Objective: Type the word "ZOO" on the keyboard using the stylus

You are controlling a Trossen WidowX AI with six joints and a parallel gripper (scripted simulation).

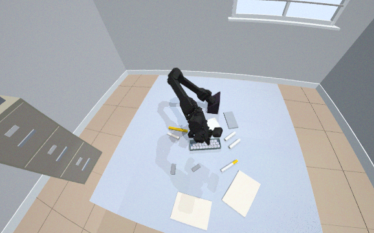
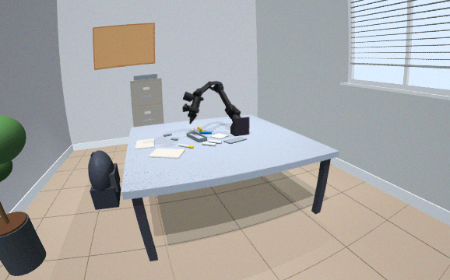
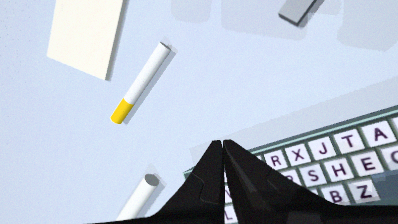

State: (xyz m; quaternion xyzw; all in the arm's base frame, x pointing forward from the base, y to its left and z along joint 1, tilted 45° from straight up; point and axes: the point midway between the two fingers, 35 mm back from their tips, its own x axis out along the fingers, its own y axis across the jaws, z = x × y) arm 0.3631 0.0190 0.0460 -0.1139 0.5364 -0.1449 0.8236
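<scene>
The blue stylus lies 18 cm behind my gripper tip, 9 cm to the right of it and 11 cm below it. Also, from my gripper tip: yellow marker (7 cm ahead, 15 cm to the left, 11 cm below); yellow pen (14 cm behind, 23 cm to the right, 11 cm below); white note (22 cm behind, 1 cm to the left, 12 cm below).
</scene>
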